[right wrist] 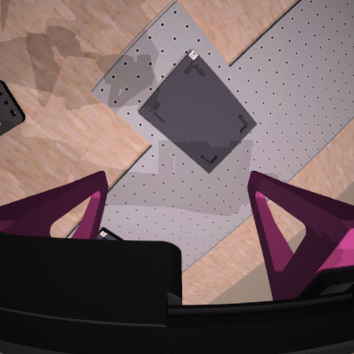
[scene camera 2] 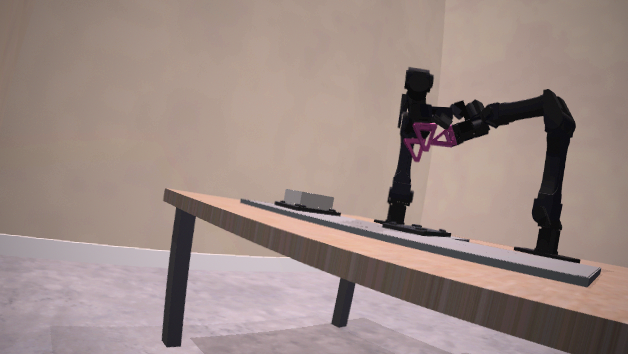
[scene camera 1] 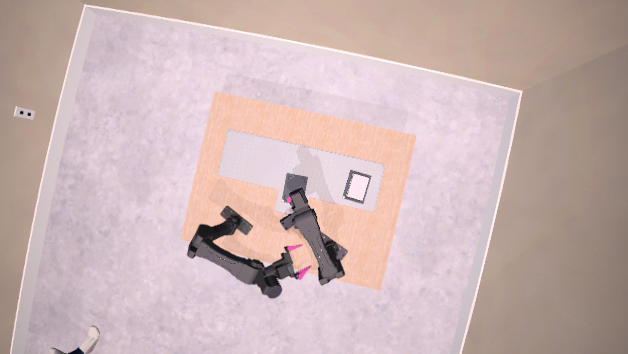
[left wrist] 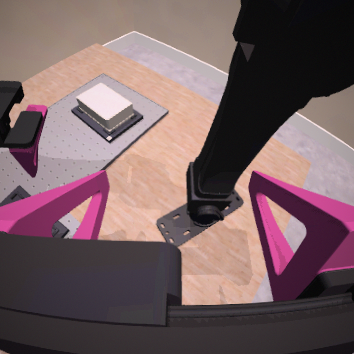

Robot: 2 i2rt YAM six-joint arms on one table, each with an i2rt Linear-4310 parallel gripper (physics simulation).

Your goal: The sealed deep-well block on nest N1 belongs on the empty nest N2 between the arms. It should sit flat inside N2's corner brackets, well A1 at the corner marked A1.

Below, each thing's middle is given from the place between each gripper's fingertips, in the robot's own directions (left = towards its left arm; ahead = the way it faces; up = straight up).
The deep-well block (left wrist: 106,107) lies 340 mm ahead of my left hand, 180 mm to the right of it and 260 mm below it.
I see my right gripper 15 cm short of the deep-well block, 27 cm to the left of it and 17 cm above it.
